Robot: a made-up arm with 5 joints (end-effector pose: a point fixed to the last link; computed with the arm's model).
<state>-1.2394 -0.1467 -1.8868 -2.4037 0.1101</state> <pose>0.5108 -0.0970 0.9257 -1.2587 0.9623 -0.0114</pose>
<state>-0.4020 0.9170 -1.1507 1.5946 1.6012</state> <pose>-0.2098 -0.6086 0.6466 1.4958 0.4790 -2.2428</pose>
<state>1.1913 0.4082 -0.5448 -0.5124 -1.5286</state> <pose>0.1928 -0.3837 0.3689 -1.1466 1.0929 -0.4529</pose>
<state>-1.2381 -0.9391 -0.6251 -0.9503 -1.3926</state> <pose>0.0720 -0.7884 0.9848 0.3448 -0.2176 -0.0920</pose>
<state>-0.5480 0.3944 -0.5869 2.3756 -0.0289</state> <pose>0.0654 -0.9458 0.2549 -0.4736 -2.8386 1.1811</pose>
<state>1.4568 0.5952 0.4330 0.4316 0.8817</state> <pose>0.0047 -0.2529 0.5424 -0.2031 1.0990 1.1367</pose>
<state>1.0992 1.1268 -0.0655 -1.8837 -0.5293</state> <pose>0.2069 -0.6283 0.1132 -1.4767 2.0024 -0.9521</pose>
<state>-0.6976 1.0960 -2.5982 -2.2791 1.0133</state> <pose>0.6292 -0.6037 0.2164 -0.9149 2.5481 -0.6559</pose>
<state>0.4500 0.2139 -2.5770 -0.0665 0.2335</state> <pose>0.3106 -0.0445 0.4275 0.6162 0.5378 2.8680</pose>
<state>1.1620 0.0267 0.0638 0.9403 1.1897</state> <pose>-0.0470 -0.4456 0.6611 0.0923 0.3578 1.4450</pose>
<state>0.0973 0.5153 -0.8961 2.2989 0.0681</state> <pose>0.0128 -0.9817 0.2809 0.1575 -2.1132 1.3970</pose>
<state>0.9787 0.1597 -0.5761 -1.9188 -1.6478</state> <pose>0.1205 -0.4357 -0.1758 -2.0254 1.8777 -0.1168</pose>
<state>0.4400 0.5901 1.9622 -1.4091 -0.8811</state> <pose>-0.3976 -0.3467 0.5308 0.7024 0.5433 -2.5772</pose>
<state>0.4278 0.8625 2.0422 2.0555 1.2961</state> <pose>-0.0109 -0.1025 -0.3040 -2.7235 0.7275 -0.1416</pose>
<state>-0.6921 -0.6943 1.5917 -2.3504 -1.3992</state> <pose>-0.0042 -0.5216 0.0712 0.9525 2.6658 -0.1182</pose>
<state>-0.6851 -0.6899 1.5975 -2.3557 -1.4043</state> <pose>-0.0079 -0.5193 0.0697 0.9550 2.6755 -0.1195</pose>
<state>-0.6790 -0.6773 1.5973 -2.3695 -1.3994</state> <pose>-0.0091 -0.5163 0.0661 0.9673 2.6749 -0.1163</pose>
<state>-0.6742 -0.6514 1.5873 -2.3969 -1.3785</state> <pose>-0.0064 -0.5122 0.0593 0.9945 2.6580 -0.1066</pose>
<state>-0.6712 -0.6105 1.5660 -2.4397 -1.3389</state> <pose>0.0011 -0.5074 0.0491 1.0372 2.6228 -0.0891</pose>
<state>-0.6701 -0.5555 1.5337 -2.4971 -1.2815</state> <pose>0.0133 -0.5025 0.0360 1.0910 2.5715 -0.0642</pose>
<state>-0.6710 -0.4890 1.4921 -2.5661 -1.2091</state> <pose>0.0295 -0.4983 0.0211 1.1501 2.5088 -0.0334</pose>
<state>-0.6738 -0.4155 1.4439 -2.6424 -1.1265</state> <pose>0.0483 -0.4957 0.0059 1.2085 2.4417 0.0010</pose>
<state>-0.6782 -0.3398 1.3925 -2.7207 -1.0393</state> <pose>0.0675 -0.4950 -0.0081 1.2623 2.3764 0.0355</pose>
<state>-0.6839 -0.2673 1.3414 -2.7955 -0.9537</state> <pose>0.0855 -0.4961 -0.0200 1.3090 2.3180 0.0671</pose>
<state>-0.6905 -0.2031 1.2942 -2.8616 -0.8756</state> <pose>0.1008 -0.4986 -0.0290 1.3475 2.2693 0.0936</pose>
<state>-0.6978 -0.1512 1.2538 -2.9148 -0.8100</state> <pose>0.1131 -0.5019 -0.0351 1.3772 2.2311 0.1140</pose>
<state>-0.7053 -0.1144 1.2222 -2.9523 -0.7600</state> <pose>0.1224 -0.5052 -0.0382 1.3976 2.2029 0.1286</pose>
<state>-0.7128 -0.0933 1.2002 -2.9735 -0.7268</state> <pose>0.1293 -0.5081 -0.0389 1.4088 2.1834 0.1383</pose>
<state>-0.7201 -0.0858 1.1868 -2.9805 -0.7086</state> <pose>0.1344 -0.5105 -0.0376 1.4119 2.1707 0.1443</pose>
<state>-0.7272 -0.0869 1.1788 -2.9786 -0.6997</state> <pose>0.1386 -0.5125 -0.0352 1.4101 2.1620 0.1483</pose>
